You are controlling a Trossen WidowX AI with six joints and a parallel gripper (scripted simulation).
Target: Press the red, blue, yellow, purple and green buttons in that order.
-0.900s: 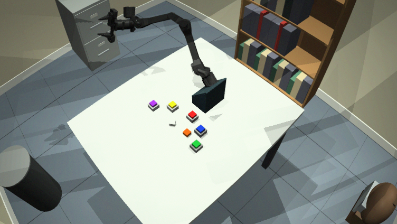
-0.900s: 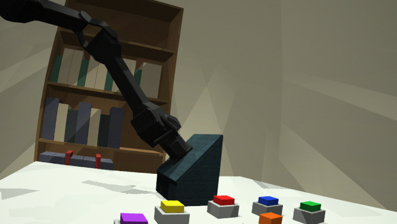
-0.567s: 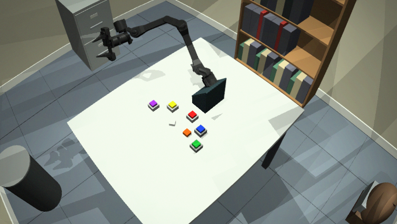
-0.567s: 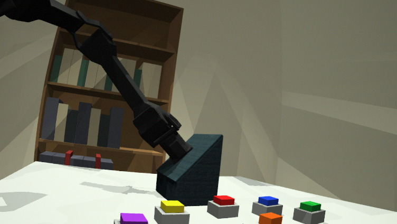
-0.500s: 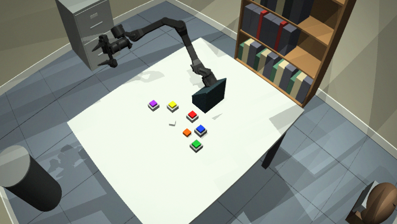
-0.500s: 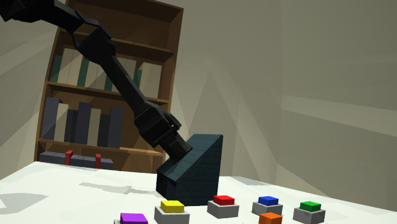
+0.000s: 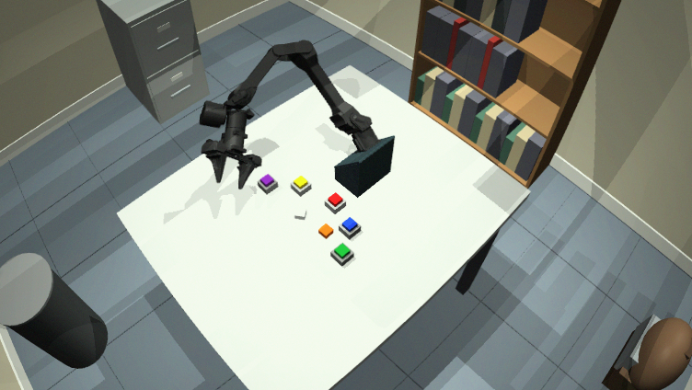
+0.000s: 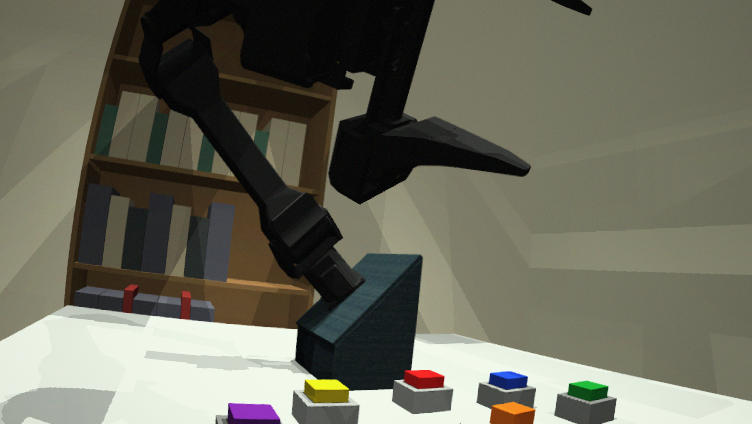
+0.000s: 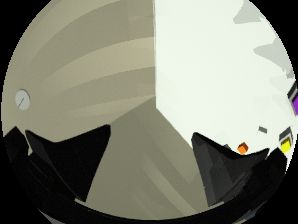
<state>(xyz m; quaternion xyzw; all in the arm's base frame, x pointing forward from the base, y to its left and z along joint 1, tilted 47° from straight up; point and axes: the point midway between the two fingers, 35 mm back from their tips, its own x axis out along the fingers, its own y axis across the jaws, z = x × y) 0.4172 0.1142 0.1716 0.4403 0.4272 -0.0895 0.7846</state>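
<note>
My gripper tip is 290 mm past the red button, 80 mm to the right of it and 200 mm above it. From my gripper tip the other things lie so: yellow button: 240 mm behind, 40 mm to the right, 200 mm below; then purple button: 160 mm behind, 110 mm to the right, 200 mm below; then white block: 180 mm behind, 50 mm to the left, 220 mm below.
</note>
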